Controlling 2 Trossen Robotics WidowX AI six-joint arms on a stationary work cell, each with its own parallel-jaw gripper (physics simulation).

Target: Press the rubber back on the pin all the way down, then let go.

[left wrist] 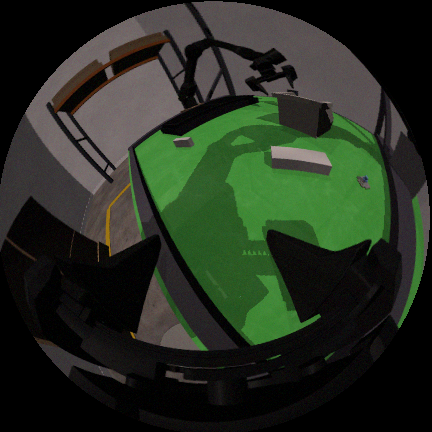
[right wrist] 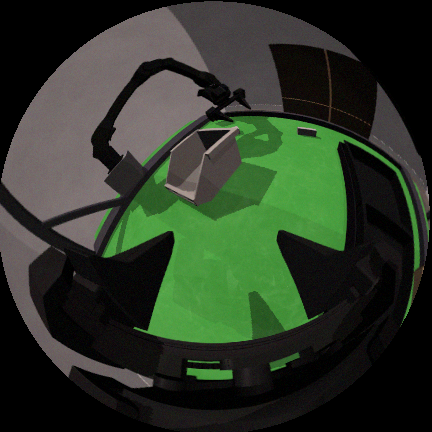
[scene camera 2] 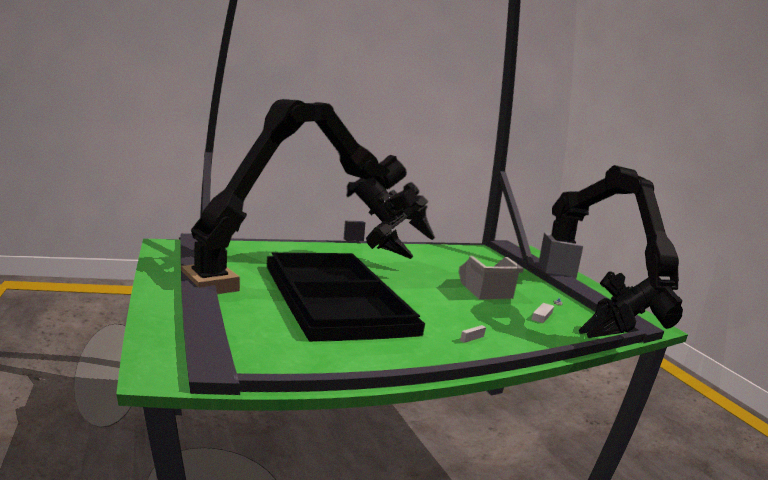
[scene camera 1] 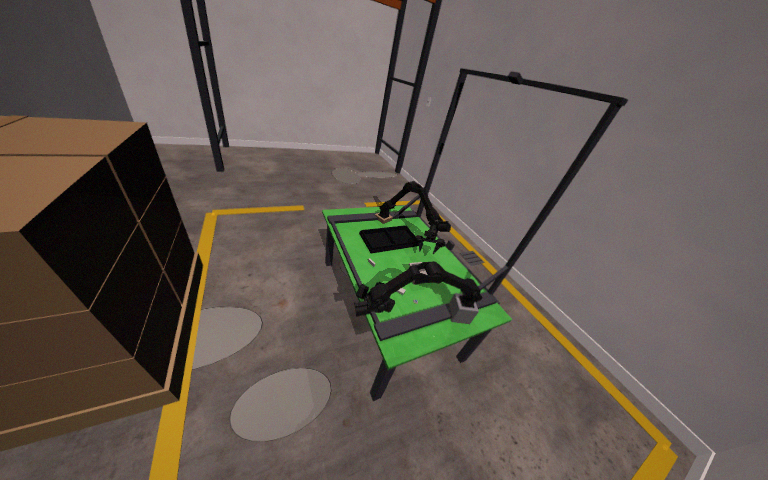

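Pixels of known places: left gripper, fingertip midpoint: (left wrist: 213, 237) (right wrist: 241, 114) (scene camera 2: 583, 334); right gripper, fingertip midpoint: (left wrist: 279, 90) (right wrist: 227, 236) (scene camera 2: 423, 248) (scene camera 1: 426, 252); left arm's base, link origin: (right wrist: 115, 163) (scene camera 2: 563, 239) (scene camera 1: 466, 301); right arm's base, link origin: (left wrist: 191, 106) (scene camera 2: 209, 271) (scene camera 1: 383, 215).
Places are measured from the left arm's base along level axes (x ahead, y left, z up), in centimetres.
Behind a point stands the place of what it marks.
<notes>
The small pin (scene camera 1: 415, 301) (scene camera 2: 557, 301) @(z -10.5, x 5.1, y 22.3 cm) (left wrist: 363, 181) @(z -10.6, x 4.9, y 22.7 cm) lies on the green table, grey with a blue spot. It is too small to tell its rubber back from its body or how far down the back sits. My left gripper (scene camera 2: 583, 332) @(z -9.0, x 4.9, y 45.4 cm) (left wrist: 213, 237) @(z -9.0, x 4.9, y 45.4 cm) (right wrist: 241, 114) @(z -9.0, x 4.9, y 45.4 cm) is open and empty, over the table's near edge in scene camera 2. In the left wrist view the pin is up and to the right of its fingers, apart from them. My right gripper (scene camera 2: 422, 247) @(z -4.0, x 39.2, y 14.4 cm) (right wrist: 227, 236) @(z -4.0, x 39.2, y 14.4 cm) is open and empty above the table, between the black tray and the open box.
A pale block (scene camera 2: 542, 312) @(z -9.1, x 12.2, y 34.4 cm) (left wrist: 300, 160) @(z -9.2, x 10.3, y 33.4 cm) lies beside the pin. A smaller block (scene camera 2: 473, 333) @(z -9.3, x 29.1, y 48.6 cm) (left wrist: 183, 142) @(z -9.6, x 27.9, y 47.5 cm) (right wrist: 307, 132) @(z -9.8, x 29.5, y 47.5 cm) lies farther off. The open grey box (scene camera 2: 492, 284) @(z -7.2, x 23.2, y 25.0 cm) (left wrist: 300, 115) @(z -7.2, x 20.5, y 24.0 cm) stands behind them. A black tray (scene camera 2: 370, 333) @(z -9.6, x 47.3, y 53.2 cm) lies toward the right arm's base. Dark rails (scene camera 2: 396, 380) @(z -9.6, x 42.2, y 68.9 cm) edge the table.
</notes>
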